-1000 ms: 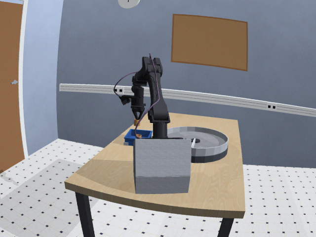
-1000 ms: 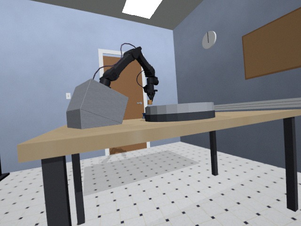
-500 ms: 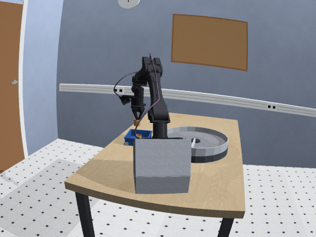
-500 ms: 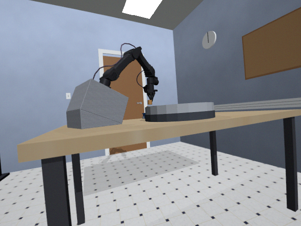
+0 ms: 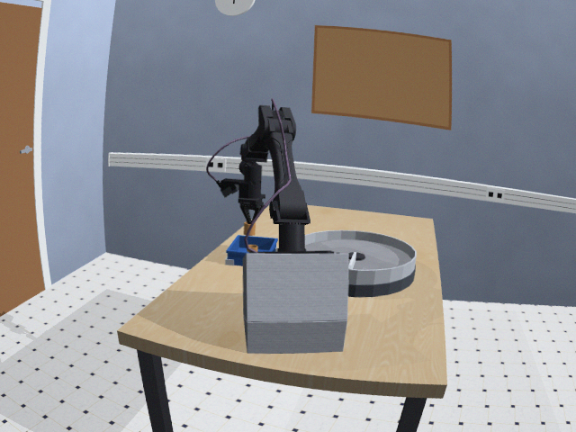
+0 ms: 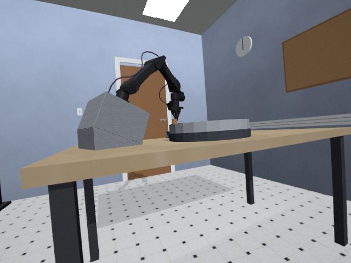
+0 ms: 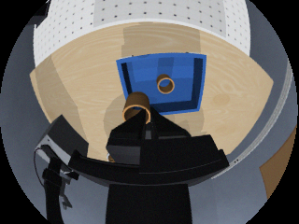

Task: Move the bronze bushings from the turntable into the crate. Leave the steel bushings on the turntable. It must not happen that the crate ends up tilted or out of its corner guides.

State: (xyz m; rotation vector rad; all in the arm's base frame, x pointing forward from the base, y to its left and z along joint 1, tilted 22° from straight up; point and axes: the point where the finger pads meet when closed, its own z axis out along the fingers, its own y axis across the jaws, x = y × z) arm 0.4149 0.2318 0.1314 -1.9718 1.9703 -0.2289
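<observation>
Right now the blue crate is 4 cm ahead of my hand, 1 cm to the left of it and 11 cm below it. Also, from my hand: grey turntable (3 cm ahead, 35 cm to the right, 8 cm below).
</observation>
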